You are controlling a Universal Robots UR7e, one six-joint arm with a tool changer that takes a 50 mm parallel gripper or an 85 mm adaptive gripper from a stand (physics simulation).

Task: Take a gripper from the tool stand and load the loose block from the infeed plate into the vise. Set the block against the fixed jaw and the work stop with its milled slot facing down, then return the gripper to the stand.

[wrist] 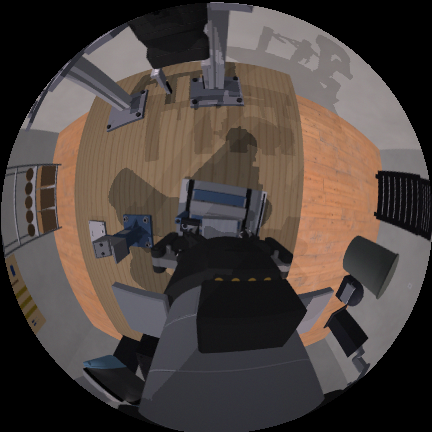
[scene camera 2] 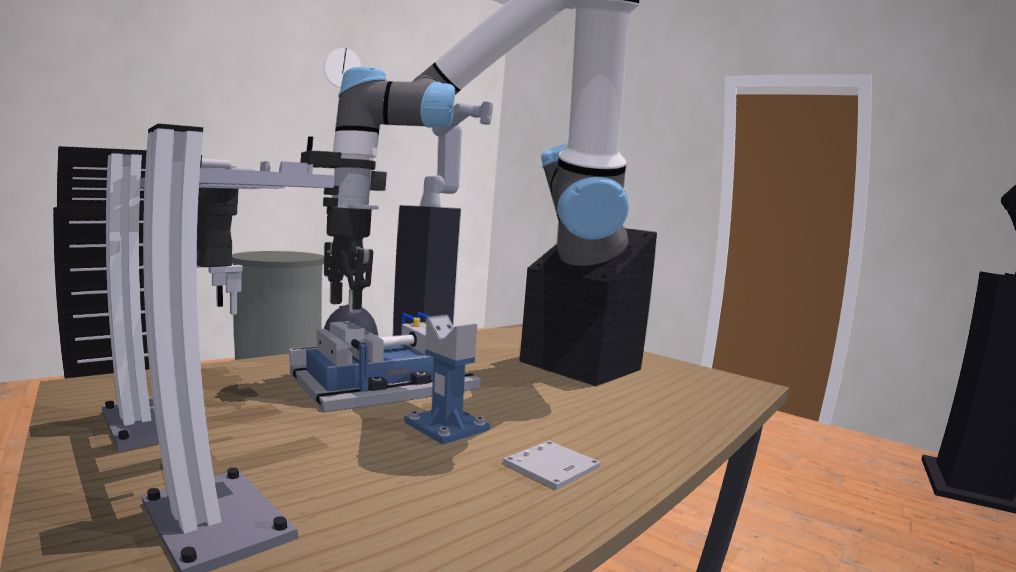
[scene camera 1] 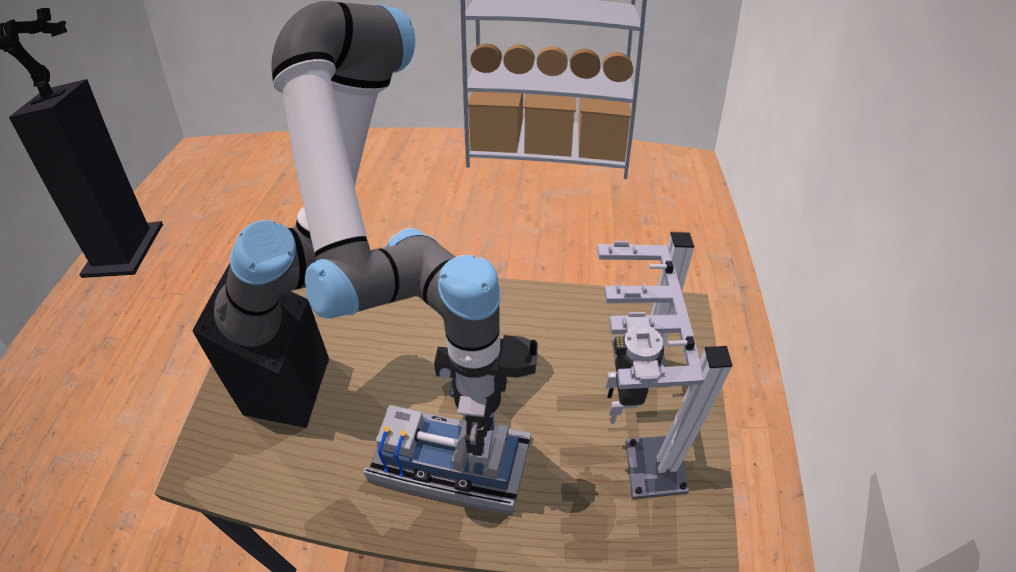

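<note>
My adaptive gripper is open, fingers pointing down, above the vise. In scene camera 2 its tips are above the grey block, which sits between the jaws beside the fixed jaw. The gripper partly hides the block, and its slot does not show. Exact contact with the jaw and work stop cannot be told. The small light plate has no block on it. The tool stand holds the parallel gripper.
A blue pedestal with a grey V-shaped top stands between the vise and the plate. The black robot base stands at the table's other end. The stand's arms reach out over the table.
</note>
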